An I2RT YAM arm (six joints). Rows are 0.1 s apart.
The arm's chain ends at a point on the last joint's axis. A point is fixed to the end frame.
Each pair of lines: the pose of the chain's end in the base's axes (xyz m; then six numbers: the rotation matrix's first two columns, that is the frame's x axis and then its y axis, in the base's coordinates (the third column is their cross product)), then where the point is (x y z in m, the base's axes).
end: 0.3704, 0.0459, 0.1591, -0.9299, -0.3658, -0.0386, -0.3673, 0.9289, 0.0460
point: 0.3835 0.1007 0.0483
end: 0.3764, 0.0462, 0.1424, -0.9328, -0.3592, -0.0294, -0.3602, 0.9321, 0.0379
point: 0.3893 0.0997 0.0309
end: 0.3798, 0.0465, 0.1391, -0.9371, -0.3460, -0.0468, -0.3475, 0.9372, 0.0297
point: 0.3956 0.0996 0.0278
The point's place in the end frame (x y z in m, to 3 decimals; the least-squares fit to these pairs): -0.028 0.041 0.114
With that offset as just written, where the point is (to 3 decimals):
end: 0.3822, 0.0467, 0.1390, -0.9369, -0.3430, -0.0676, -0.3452, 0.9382, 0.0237
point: 0.401 0.100 0.028
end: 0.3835, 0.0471, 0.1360, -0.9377, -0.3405, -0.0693, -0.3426, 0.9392, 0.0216
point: 0.402 0.100 0.025
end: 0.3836, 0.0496, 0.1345, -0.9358, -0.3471, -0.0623, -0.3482, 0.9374, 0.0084
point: 0.402 0.101 0.023
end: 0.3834, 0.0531, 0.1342, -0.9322, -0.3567, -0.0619, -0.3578, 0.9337, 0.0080
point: 0.401 0.105 0.022
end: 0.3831, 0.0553, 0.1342, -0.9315, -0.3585, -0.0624, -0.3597, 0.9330, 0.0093
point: 0.401 0.107 0.023
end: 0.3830, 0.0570, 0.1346, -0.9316, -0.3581, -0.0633, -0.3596, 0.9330, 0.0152
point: 0.400 0.109 0.023
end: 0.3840, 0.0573, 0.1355, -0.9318, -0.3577, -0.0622, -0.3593, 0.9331, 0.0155
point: 0.401 0.110 0.024
